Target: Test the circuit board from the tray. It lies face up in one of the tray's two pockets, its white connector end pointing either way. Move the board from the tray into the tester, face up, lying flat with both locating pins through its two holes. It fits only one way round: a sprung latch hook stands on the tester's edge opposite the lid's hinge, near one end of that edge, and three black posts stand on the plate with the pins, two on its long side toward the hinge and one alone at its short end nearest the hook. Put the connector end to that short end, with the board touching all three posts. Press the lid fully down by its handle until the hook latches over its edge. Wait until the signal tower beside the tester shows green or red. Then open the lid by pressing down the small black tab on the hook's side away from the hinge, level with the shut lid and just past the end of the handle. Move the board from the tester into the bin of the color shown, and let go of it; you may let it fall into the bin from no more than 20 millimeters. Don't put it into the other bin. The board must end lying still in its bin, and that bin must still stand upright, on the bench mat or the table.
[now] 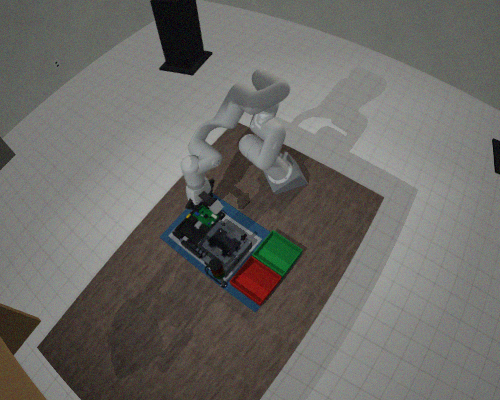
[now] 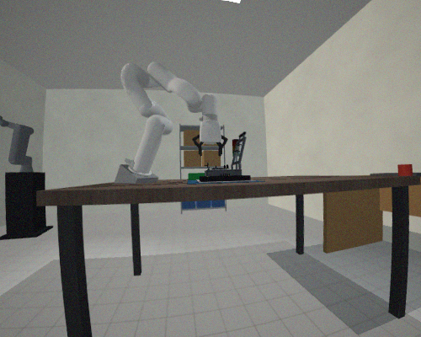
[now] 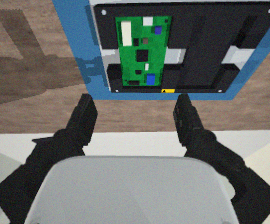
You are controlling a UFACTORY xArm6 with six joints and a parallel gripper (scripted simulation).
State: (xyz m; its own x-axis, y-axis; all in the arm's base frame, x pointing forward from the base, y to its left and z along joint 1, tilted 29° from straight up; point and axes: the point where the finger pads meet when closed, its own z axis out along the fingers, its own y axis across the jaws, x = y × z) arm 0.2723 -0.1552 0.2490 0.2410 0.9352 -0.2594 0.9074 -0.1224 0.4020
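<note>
The green circuit board is 11 cm below my hand and 1 cm ahead of it. From my hand the other things lie so: tester lid 23 cm ahead, 11 cm to the left, 5 cm above; then tester plate 15 cm to the left, 12 cm ahead, 6 cm below; then black latch block 22 cm to the left, 7 cm ahead, 4 cm below.
</note>
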